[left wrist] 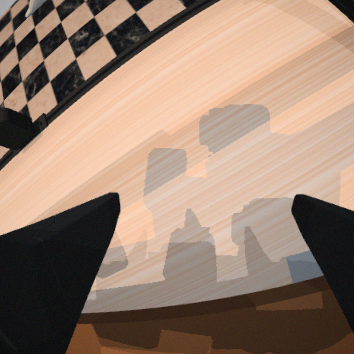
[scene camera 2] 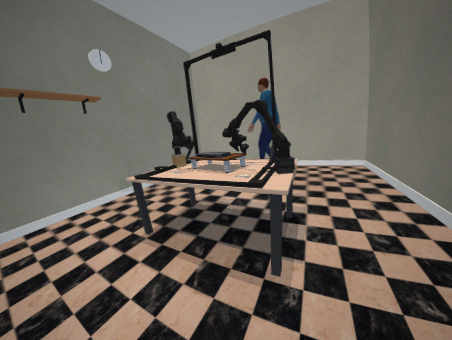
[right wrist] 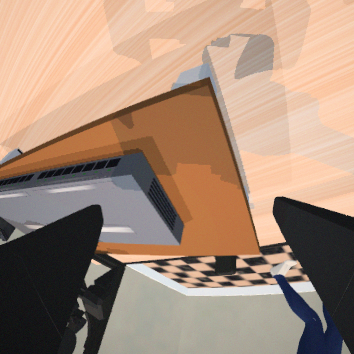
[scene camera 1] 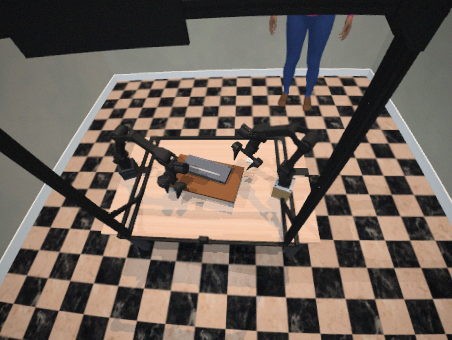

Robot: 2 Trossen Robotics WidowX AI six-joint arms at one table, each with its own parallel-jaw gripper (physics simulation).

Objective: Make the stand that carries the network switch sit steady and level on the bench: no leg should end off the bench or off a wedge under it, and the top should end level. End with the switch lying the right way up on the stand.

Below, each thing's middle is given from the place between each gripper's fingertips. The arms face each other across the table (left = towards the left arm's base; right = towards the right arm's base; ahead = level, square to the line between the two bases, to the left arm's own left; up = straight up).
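There's a grey network switch (scene camera 1: 211,170) that sits 20 mm above my left hand, 190 mm ahead of it and 150 mm to the right of it. The brown stand (scene camera 1: 227,192) is 40 mm below that same left hand, 150 mm ahead of it and 150 mm to the right of it.
The brown stand is 6 cm behind my right hand, 11 cm below it and 20 cm to the left of it. As for the grey network switch, my right gripper is 5 cm above it, 2 cm past it and 20 cm to the right of it. By its middle, the switch is nearer to my right gripper than to my left hand.
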